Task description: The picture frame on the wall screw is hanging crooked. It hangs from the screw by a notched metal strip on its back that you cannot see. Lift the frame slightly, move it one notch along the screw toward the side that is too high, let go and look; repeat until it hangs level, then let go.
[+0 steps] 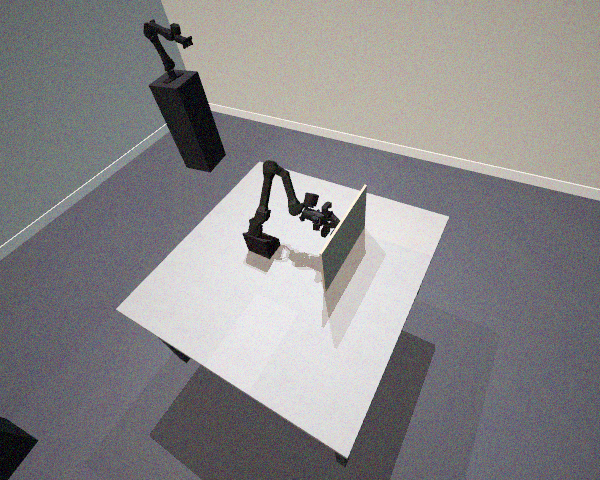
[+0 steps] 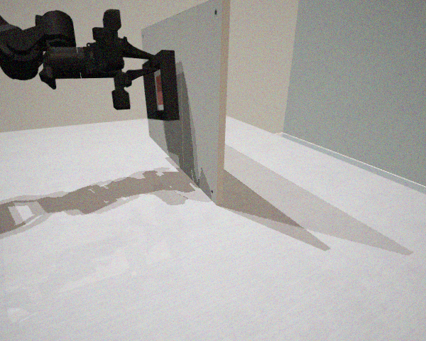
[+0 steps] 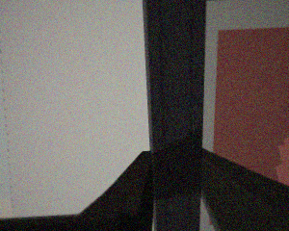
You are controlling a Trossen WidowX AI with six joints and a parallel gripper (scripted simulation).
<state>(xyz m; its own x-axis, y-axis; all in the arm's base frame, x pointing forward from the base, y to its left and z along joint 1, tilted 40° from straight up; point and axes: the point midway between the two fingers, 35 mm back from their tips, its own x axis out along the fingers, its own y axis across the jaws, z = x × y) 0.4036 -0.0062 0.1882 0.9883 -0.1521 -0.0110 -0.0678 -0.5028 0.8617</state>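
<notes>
The picture frame lies 1 cm to the right of my gripper tip and 5 cm below it. The rest, counted from my gripper tip: wall panel 2 cm ahead, 2 cm to the right, 7 cm below.
</notes>
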